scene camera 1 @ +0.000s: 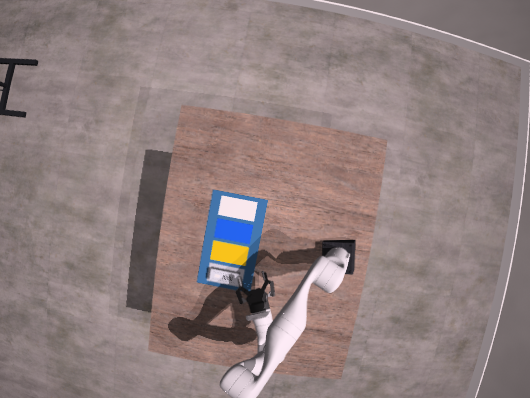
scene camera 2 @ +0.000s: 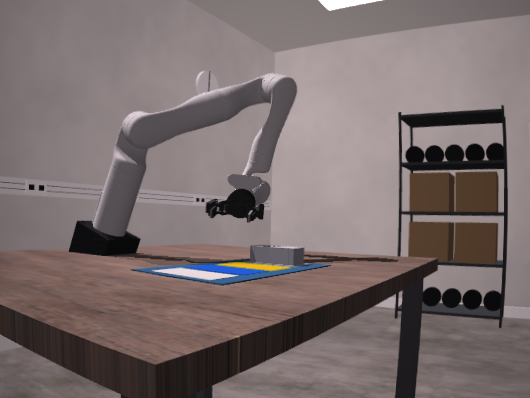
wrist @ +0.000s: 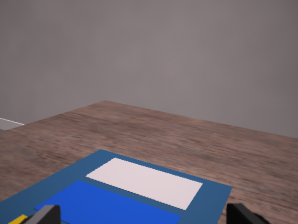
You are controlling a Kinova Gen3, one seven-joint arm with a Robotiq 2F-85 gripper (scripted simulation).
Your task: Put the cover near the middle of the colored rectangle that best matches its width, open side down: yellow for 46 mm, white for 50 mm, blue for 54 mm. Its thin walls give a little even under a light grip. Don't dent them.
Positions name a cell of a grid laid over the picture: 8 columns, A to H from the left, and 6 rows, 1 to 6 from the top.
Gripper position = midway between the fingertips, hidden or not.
Observation:
In view: the gripper (scene camera 2: D4), a grey cover (scene camera 2: E4) and a white rectangle (scene camera 1: D4).
The gripper also shows in scene camera 1 (scene camera 1: D5). The white rectangle also shows in the wrist view (wrist: E6). The wrist view misses the grey cover: it is out of frame.

